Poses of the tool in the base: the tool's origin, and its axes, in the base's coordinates. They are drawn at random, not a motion.
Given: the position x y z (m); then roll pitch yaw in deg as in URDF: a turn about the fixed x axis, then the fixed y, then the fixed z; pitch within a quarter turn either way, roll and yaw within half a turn.
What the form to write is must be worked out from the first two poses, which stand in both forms.
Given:
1: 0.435 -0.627 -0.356 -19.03 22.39 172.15
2: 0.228 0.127 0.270 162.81 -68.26 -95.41
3: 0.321 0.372 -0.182 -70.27 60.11 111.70
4: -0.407 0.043 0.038 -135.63 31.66 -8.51
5: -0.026 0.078 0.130 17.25 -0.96 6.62
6: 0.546 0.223 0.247 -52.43 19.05 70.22
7: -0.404 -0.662 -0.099 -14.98 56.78 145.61
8: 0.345 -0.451 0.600 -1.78 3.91 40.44
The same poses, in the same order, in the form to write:
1:
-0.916 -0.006 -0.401 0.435
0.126 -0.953 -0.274 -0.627
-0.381 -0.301 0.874 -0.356
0 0 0 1

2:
-0.035 -0.925 -0.378 0.228
-0.369 0.363 -0.856 0.127
0.929 0.109 -0.354 0.270
0 0 0 1

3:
-0.184 -0.012 -0.983 0.321
0.463 -0.883 -0.076 0.372
-0.867 -0.469 0.168 -0.182
0 0 0 1

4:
0.842 -0.469 -0.268 -0.407
-0.126 -0.653 0.747 0.043
-0.525 -0.595 -0.608 0.038
0 0 0 1

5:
0.993 -0.115 0.018 -0.026
0.115 0.948 -0.296 0.078
0.017 0.296 0.955 0.130
0 0 0 1

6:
0.320 -0.661 -0.678 0.546
0.889 -0.037 0.455 0.223
-0.326 -0.749 0.576 0.247
0 0 0 1

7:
-0.452 -0.367 -0.813 -0.404
0.309 -0.919 0.243 -0.662
-0.837 -0.142 0.529 -0.099
0 0 0 1

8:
0.759 -0.650 0.032 0.345
0.647 0.759 0.068 -0.451
-0.068 -0.031 0.997 0.600
0 0 0 1

